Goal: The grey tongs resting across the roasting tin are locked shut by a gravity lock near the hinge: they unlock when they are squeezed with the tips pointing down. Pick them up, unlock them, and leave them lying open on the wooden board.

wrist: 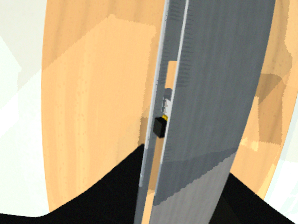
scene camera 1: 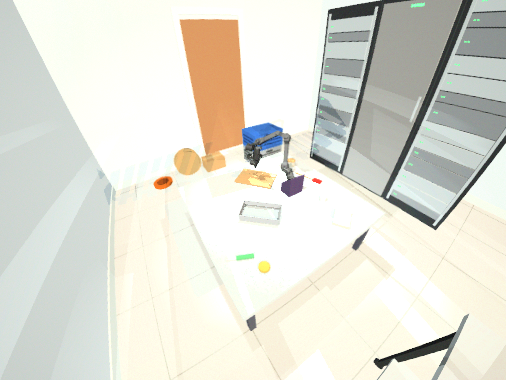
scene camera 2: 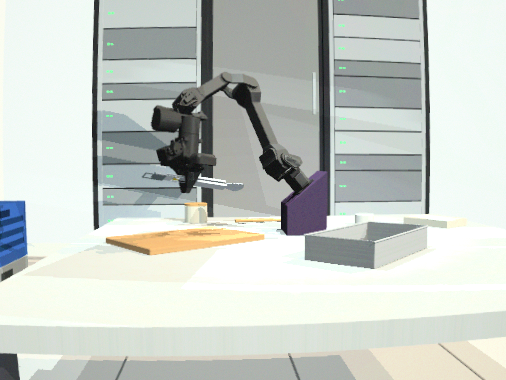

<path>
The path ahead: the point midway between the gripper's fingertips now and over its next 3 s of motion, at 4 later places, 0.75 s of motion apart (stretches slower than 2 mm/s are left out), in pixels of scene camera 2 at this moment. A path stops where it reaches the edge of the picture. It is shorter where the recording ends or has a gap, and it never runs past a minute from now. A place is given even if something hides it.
My gripper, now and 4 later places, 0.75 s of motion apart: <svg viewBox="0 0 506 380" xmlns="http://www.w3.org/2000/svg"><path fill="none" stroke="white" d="M185 193L184 181L185 169L185 168L184 179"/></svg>
</path>
